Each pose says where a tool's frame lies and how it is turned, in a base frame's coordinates. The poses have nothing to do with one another.
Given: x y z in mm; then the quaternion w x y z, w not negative.
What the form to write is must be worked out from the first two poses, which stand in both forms.
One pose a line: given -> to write
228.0 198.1 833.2 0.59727 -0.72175 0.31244 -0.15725 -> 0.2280 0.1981 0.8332 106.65 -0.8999 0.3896 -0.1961
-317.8 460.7 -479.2 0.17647 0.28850 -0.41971 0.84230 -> -0.3178 0.4607 -0.4792 159.67 0.2931 -0.4264 0.8557
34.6 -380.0 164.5 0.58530 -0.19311 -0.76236 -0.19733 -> 0.0346 -0.3800 0.1645 108.35 -0.2382 -0.9402 -0.2434
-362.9 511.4 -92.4 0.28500 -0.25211 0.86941 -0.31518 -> -0.3629 0.5114 -0.0924 146.88 -0.2630 0.9070 -0.3288
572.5 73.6 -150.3 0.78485 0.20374 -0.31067 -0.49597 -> 0.5725 0.0736 -0.1503 76.59 0.3288 -0.5013 -0.8004
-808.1 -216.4 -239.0 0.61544 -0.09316 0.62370 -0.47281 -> -0.8081 -0.2164 -0.2390 104.03 -0.1182 0.7913 -0.5999
